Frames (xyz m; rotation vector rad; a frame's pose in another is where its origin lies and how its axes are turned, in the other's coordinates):
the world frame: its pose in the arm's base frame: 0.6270 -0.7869 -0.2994 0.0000 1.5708 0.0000
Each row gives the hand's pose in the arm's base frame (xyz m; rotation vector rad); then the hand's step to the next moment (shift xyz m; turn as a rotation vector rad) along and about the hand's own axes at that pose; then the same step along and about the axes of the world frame.
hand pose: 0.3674 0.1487 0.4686 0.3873 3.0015 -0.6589
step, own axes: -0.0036 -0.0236 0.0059 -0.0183 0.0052 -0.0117
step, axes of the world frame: -0.0046 -0.0240 -0.0025 -0.0103 0.0052 0.0191
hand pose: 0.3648 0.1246 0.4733 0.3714 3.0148 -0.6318
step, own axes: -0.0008 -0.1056 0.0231 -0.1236 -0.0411 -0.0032
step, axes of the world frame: -0.0202 -0.1032 -0.0249 -0.0297 -0.0630 0.1101
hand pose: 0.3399 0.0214 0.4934 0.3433 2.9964 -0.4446
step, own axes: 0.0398 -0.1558 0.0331 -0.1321 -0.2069 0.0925
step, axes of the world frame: -0.0064 -0.1468 -0.0732 0.0148 -0.2477 0.0851
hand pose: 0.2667 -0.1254 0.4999 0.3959 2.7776 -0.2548
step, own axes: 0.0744 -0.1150 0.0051 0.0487 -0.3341 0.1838
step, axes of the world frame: 0.0151 -0.0919 -0.1005 0.1447 -0.3443 -0.0909
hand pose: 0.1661 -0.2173 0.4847 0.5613 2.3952 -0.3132
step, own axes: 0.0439 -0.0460 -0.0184 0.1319 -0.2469 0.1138
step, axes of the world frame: 0.0107 -0.0201 -0.0621 0.1520 -0.2165 -0.1460
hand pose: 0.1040 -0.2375 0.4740 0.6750 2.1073 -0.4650
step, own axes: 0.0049 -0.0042 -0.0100 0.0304 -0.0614 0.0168
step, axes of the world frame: -0.0020 0.0036 -0.0112 0.0293 -0.0483 -0.0422
